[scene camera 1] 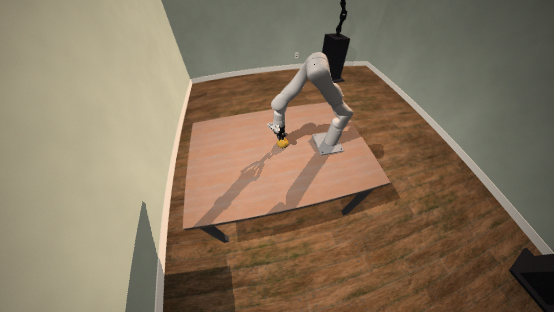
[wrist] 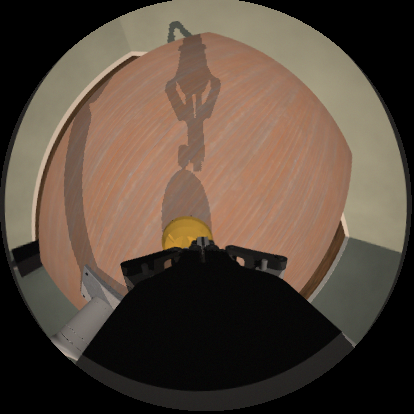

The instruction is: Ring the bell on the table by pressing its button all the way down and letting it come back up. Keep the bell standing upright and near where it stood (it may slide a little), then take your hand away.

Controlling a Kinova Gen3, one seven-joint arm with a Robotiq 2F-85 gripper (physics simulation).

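Where they show: gripper, fingertip midpoint: (scene camera 1: 279, 139) (wrist: 202, 243); arm's base at its link origin: (scene camera 1: 330, 141) (wrist: 104, 308).
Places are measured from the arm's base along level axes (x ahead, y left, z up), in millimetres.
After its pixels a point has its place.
Observation:
The yellow bell (scene camera 1: 283, 144) @[y -88, x 337, z 15 mm] (wrist: 181, 231) @[y -102, x 350, z 22 mm] stands upright on the table (scene camera 1: 215, 150) @[y -249, x 800, z -16 mm] (wrist: 265, 150) @[y -173, x 544, z -16 mm], with its dome up. My gripper (scene camera 1: 281, 136) @[y -133, x 351, z 31 mm] (wrist: 202, 243) @[y -133, x 351, z 31 mm] is shut and empty, with its fingers pointing down at the top of the bell. In the wrist view the fingertips overlap the right side of the dome's near edge. The bell's button is hidden behind the gripper. On the table, the shadow of the fingertips lies right beside the shadow of the button and close to the dome's shadow. Whether the fingertips touch the button I cannot tell.
The arm's base plate (scene camera 1: 338, 149) @[y 85, x -18, z -7 mm] (wrist: 95, 285) @[y 31, x 91, z -1 mm] is bolted to the table, to the right of the bell in the scene view. A black pedestal (scene camera 1: 336, 52) with a dark chain-like shape above it stands behind the table. A dark object (scene camera 1: 537, 280) is at the lower right.

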